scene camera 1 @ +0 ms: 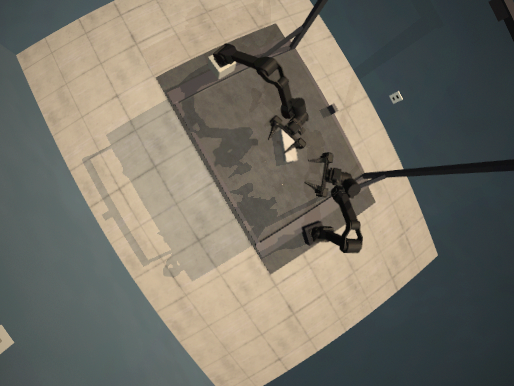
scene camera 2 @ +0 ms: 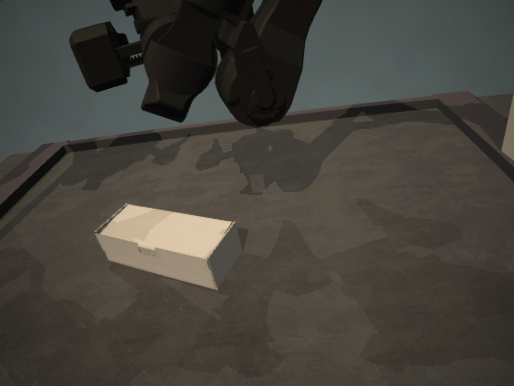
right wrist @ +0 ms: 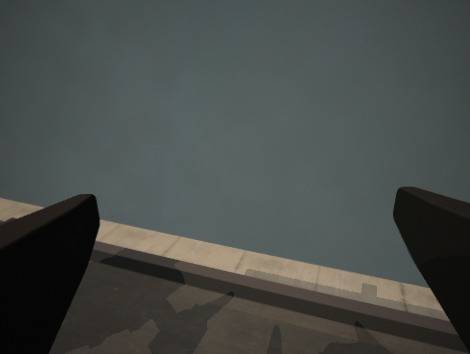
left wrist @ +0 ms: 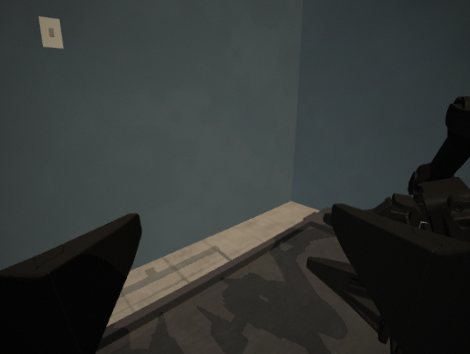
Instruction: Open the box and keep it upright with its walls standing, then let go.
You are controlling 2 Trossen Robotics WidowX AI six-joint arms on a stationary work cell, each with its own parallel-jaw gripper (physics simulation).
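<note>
A white, long box (scene camera 1: 291,154) (scene camera 2: 165,227) lies upright with its lid closed. A small tab shows at the middle of its long front edge in scene camera 2. My right gripper (scene camera 1: 277,145) (right wrist: 248,205) is open and empty; in scene camera 1 it overlaps part of the box from above. In scene camera 2 my right arm hangs at the top, beyond the box, with its fingertips hard to make out. My left gripper (scene camera 1: 308,171) (left wrist: 237,218) is open and empty, at the lower right of the box. The box does not show in either wrist view.
The dark table (scene camera 1: 240,100) (scene camera 2: 425,175) has a raised rim and carries several arm shadows. In scene camera 1 the two grippers are close together. Part of my right arm shows at the right edge of the left wrist view. Dark frame posts stand at the table's right side.
</note>
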